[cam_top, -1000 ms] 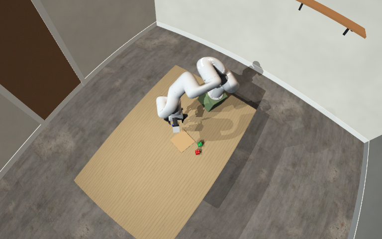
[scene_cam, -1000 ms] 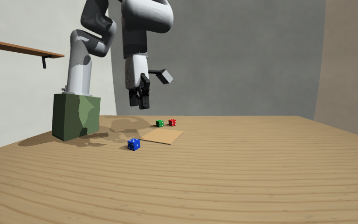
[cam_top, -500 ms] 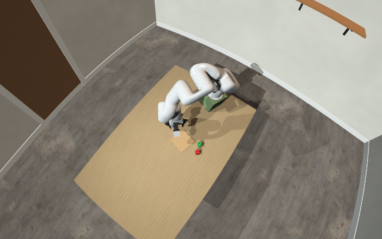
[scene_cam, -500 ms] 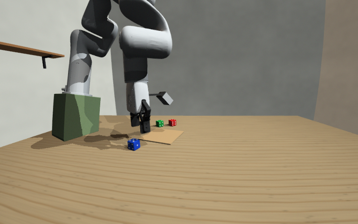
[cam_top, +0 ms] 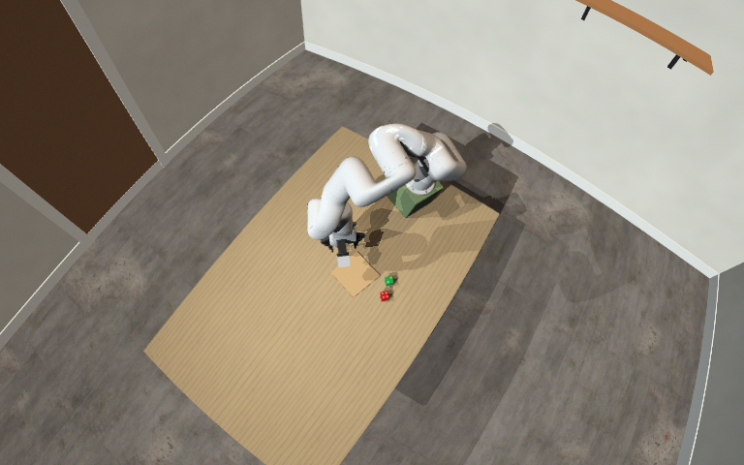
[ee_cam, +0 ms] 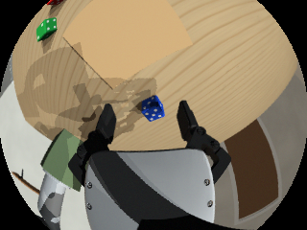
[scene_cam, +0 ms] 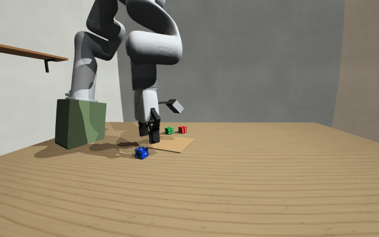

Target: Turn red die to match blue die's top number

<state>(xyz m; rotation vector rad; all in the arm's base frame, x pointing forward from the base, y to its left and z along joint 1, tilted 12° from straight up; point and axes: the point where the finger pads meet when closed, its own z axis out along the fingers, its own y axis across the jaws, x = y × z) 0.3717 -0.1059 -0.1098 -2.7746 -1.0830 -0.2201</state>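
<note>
Right now the blue die is 2 cm behind my hand, 3 cm to the right of it and 4 cm below it. From my hand the other things lie so: red die 7 cm ahead, 24 cm to the left, 4 cm below; then tan mat 5 cm ahead, 9 cm to the left, 6 cm below; then green die 1 cm ahead, 22 cm to the left, 4 cm below.
</note>
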